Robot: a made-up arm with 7 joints. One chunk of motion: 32 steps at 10 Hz.
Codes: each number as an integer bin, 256 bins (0 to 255) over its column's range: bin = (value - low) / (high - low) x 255, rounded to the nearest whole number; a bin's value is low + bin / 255 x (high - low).
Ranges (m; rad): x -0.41..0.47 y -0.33..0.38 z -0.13..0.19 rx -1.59..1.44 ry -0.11..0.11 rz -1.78..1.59
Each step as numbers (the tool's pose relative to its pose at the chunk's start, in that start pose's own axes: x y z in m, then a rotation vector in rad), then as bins.
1 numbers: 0.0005 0.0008 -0.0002 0.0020 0.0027 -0.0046
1 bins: 119 119 103 134 131 134
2 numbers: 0.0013 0.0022 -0.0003 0.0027 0.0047 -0.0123
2 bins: 119 119 103 134 133 134
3 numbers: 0.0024 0.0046 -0.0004 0.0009 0.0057 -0.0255
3 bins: 120 120 103 134 134 133
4 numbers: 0.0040 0.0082 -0.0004 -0.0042 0.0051 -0.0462
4 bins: 120 121 103 133 133 131
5 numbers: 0.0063 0.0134 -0.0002 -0.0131 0.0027 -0.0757
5 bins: 121 123 103 133 131 129
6 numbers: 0.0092 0.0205 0.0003 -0.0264 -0.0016 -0.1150
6 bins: 121 126 104 132 126 126
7 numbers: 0.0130 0.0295 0.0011 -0.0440 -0.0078 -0.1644
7 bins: 123 129 104 130 118 122
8 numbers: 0.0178 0.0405 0.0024 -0.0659 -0.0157 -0.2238
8 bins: 124 133 106 128 109 118
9 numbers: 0.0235 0.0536 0.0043 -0.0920 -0.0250 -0.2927
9 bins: 126 138 107 126 99 113
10 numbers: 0.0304 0.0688 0.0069 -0.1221 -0.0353 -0.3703
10 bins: 128 143 109 124 87 107
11 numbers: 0.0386 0.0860 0.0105 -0.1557 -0.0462 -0.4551
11 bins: 130 149 112 121 74 100
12 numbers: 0.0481 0.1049 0.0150 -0.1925 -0.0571 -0.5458
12 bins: 133 156 116 118 61 93
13 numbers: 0.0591 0.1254 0.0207 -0.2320 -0.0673 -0.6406
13 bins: 136 164 120 114 49 86
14 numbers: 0.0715 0.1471 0.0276 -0.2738 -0.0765 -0.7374
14 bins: 140 171 126 111 39 79
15 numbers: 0.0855 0.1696 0.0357 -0.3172 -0.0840 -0.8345
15 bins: 144 179 132 107 30 72
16 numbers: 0.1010 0.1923 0.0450 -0.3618 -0.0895 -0.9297
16 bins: 148 188 139 103 24 64
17 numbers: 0.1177 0.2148 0.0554 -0.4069 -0.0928 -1.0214
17 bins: 153 196 148 100 20 57
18 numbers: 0.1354 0.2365 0.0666 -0.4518 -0.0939 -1.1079
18 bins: 158 203 157 96 19 51
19 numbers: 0.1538 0.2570 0.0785 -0.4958 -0.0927 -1.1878
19 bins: 163 211 166 92 20 45
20 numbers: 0.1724 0.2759 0.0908 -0.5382 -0.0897 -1.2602
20 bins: 169 218 176 89 24 39
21 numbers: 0.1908 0.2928 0.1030 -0.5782 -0.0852 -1.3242
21 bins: 174 224 186 85 29 34
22 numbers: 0.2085 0.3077 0.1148 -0.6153 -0.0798 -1.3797
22 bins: 179 229 195 82 35 30
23 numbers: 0.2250 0.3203 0.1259 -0.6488 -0.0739 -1.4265
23 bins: 184 234 204 79 42 27
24 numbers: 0.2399 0.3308 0.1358 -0.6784 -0.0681 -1.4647
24 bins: 188 237 212 77 49 24
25 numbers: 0.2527 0.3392 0.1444 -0.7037 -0.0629 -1.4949
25 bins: 192 240 219 75 55 22
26 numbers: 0.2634 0.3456 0.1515 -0.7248 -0.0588 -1.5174
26 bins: 195 243 224 73 59 20
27 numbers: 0.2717 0.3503 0.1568 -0.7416 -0.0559 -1.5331
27 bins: 198 244 229 71 63 19
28 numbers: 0.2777 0.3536 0.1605 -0.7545 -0.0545 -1.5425
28 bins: 199 246 231 70 64 18
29 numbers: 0.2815 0.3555 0.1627 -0.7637 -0.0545 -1.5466
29 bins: 200 246 233 70 64 18
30 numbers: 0.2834 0.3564 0.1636 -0.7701 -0.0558 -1.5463
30 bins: 201 247 234 69 63 18
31 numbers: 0.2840 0.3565 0.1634 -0.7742 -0.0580 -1.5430
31 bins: 201 247 234 69 60 18
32 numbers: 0.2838 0.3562 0.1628 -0.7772 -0.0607 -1.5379
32 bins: 201 246 233 68 57 18
